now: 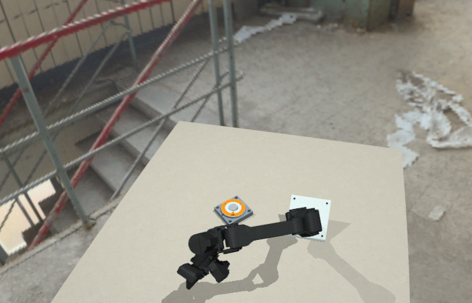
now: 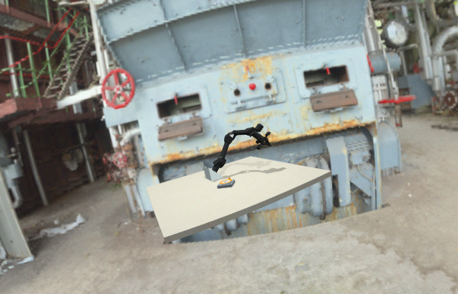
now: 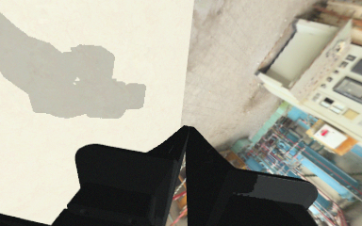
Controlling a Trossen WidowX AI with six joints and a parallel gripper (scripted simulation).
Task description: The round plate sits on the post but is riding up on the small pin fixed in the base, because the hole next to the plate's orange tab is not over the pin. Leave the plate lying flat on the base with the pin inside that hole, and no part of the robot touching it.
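Now: gripper tip 51 cm to the left of the square grey base, 18 cm above it and 3 cm past it.
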